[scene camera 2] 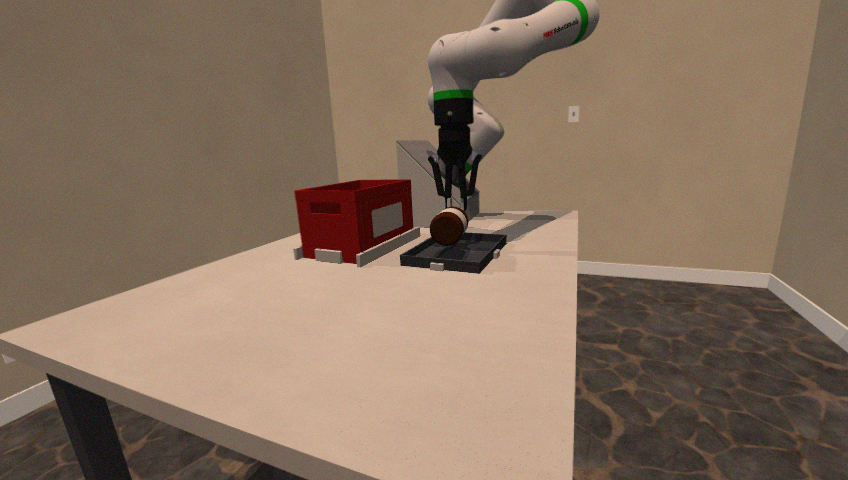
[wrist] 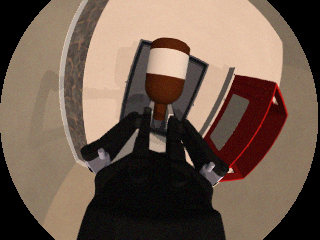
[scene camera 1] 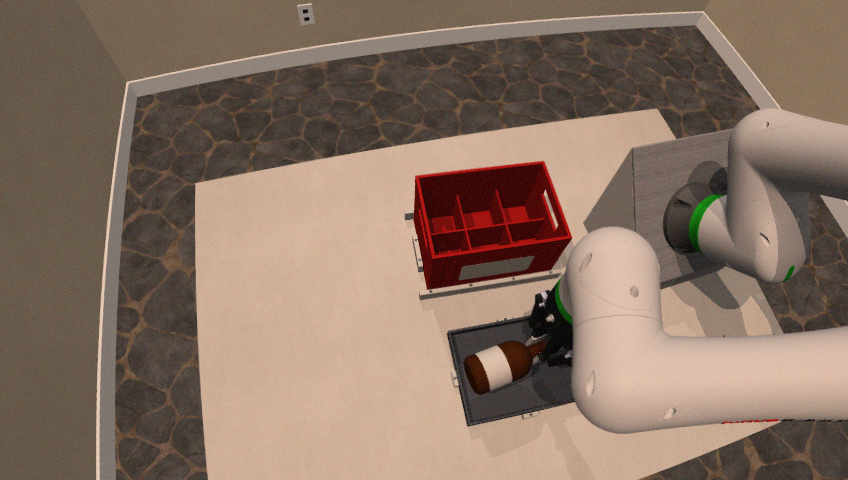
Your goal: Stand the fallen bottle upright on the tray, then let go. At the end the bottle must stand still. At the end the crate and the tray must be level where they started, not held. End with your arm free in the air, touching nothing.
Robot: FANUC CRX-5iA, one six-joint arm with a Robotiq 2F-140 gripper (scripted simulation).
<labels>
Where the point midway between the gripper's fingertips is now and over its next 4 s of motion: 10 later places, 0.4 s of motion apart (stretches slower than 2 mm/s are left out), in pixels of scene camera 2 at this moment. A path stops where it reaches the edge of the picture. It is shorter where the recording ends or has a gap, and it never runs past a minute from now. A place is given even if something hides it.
The gripper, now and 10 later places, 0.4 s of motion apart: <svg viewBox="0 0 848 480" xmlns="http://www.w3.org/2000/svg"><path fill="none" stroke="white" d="M456 223L456 216L456 208L456 201L455 194L455 187L455 183L455 180L455 178L455 178L454 178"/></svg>
</labels>
